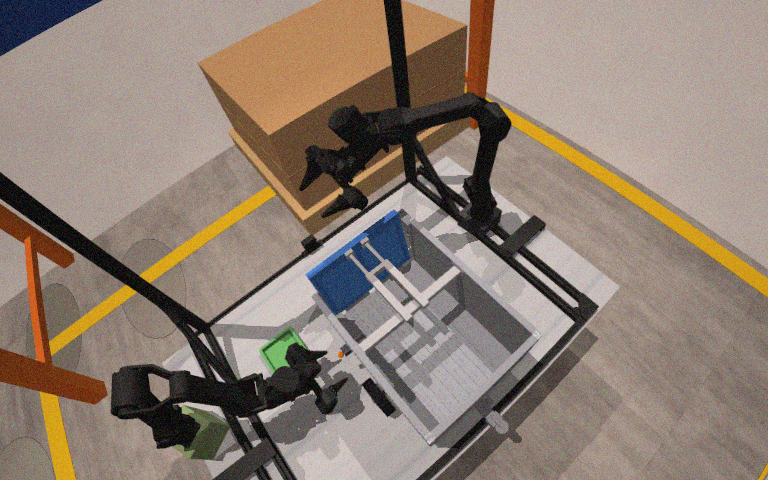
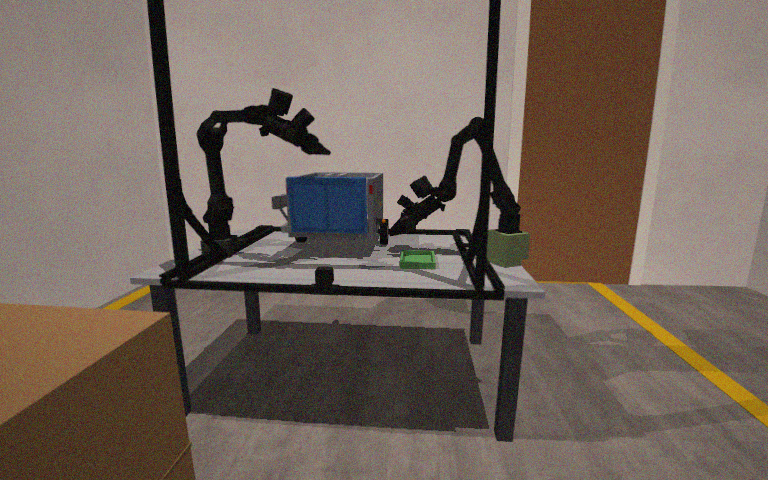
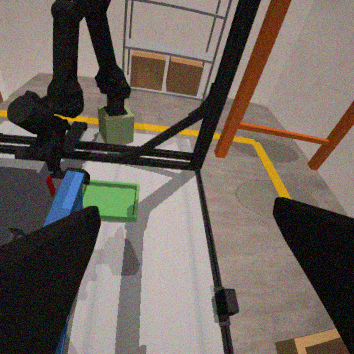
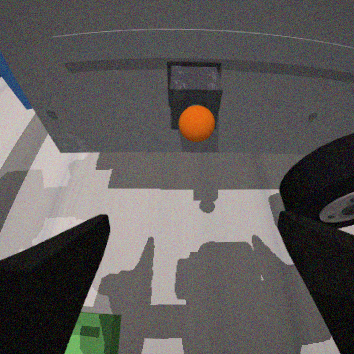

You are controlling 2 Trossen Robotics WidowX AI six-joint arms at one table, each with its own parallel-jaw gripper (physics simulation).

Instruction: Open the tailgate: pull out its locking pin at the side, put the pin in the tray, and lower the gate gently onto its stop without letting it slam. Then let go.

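Places are measured from the left arm's base along level axes (x ahead, y left, z up), in millimetres.
Pixels of known places: left gripper, fingertip midpoint: [image 1: 311, 203] [image 2: 326, 150] [image 3: 187, 210]; right gripper, fingertip midpoint: [image 1: 337, 365] [image 2: 390, 232] [image 4: 194, 221]; left arm's base at its link origin: [image 1: 480, 211] [image 2: 219, 237]; right arm's base at its link origin: [image 1: 185, 430] [image 2: 508, 231] [image 3: 115, 110].
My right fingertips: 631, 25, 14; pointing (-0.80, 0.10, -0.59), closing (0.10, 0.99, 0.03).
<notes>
Ahead of a thing's pixels: the offset from my right fingertips to its top centre, as dx, dy, dz. "spot": to the spot under its first point.
The blue tailgate [image 1: 338, 285] [image 2: 325, 204] [image 3: 71, 194] [image 4: 11, 82] stands upright, closing the end of the grey trailer @(spot: -325, +210, +202) [image 1: 492, 297]. The locking pin's orange knob [image 1: 340, 354] [image 2: 383, 220] [image 4: 196, 123] sticks out at a dark bracket on the trailer's side. The green tray @(+88, -139, -55) [image 1: 277, 353] [image 2: 417, 266] [image 3: 110, 200] lies near that side, with no pin visible in it. My left gripper [image 1: 313, 201] [image 2: 328, 151] [image 3: 187, 210] is open and empty, above and outside the tailgate. My right gripper [image 1: 335, 367] [image 2: 391, 232] [image 4: 194, 221] is open and empty, a little short of the knob, not touching it.
A black wheel @(-20, +130, +27) [image 1: 378, 396] [image 4: 310, 182] is on the trailer's side beside the pin. White bars @(spot: -255, -30, +19) [image 1: 396, 288] lie across the trailer's top. Black frame posts @(spot: -615, -311, +427) [image 1: 398, 56] [image 2: 164, 113] rise at the table's edges. A green block [image 2: 508, 247] [image 3: 116, 126] is by the right arm's base.
</notes>
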